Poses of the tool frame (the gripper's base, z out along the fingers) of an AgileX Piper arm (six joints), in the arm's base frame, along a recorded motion.
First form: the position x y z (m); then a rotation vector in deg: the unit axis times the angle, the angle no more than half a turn.
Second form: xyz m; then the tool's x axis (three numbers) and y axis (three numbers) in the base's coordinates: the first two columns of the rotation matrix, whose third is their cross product. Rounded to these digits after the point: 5 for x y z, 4 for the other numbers.
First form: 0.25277 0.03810 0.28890 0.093 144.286 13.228
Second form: 0.25277 0.03810 0.28890 -0.8181 0.0537 -0.5726 -0.0513 0.9848 0.1657
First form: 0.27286 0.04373 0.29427 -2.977 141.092 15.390
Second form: 0.27286 0.04373 0.29427 -0.7868 0.0295 -0.6165 -0.1041 0.9782 0.1797
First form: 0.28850 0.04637 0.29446 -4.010 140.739 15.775
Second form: 0.28850 0.04637 0.29446 -0.7831 0.0189 -0.6216 -0.1192 0.9764 0.1798
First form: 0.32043 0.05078 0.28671 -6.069 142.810 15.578
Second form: 0.32043 0.05078 0.28671 -0.8036 -0.0117 -0.5951 -0.1398 0.9756 0.1695
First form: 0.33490 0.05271 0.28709 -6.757 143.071 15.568
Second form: 0.33490 0.05271 0.28709 -0.8058 -0.0209 -0.5918 -0.1477 0.9749 0.1667
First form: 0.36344 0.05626 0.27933 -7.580 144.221 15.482
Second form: 0.36344 0.05626 0.27933 -0.8167 -0.0336 -0.5761 -0.1552 0.9743 0.1630
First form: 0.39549 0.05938 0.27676 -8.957 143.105 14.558
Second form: 0.39549 0.05938 0.27676 -0.8033 -0.0525 -0.5933 -0.1709 0.9745 0.1451
